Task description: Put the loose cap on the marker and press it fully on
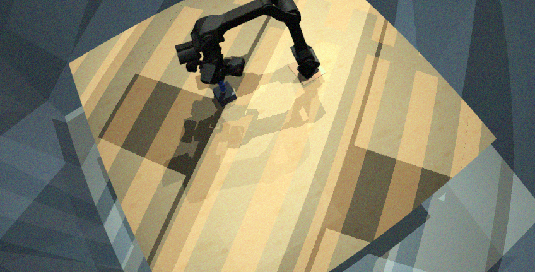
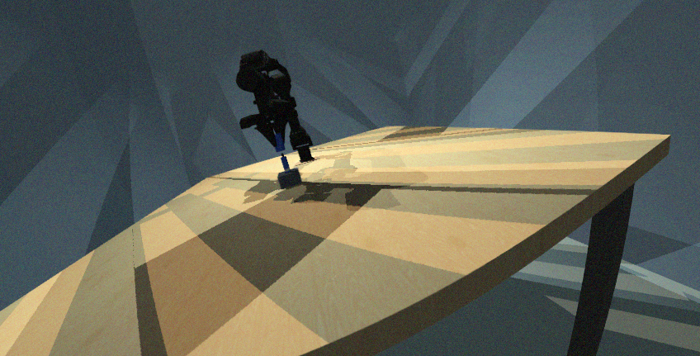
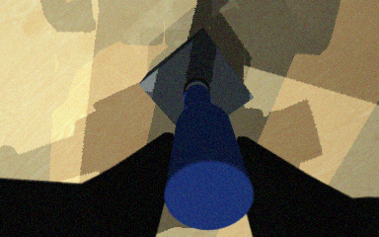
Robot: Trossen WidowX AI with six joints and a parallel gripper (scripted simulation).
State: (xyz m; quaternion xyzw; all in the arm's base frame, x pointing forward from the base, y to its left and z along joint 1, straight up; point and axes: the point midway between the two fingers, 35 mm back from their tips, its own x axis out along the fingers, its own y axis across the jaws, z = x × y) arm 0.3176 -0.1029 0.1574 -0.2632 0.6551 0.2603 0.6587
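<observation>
My gripper tip is 11 cm above the holder block. From my gripper tip the other things lie so: blue cap (1 cm above).
</observation>
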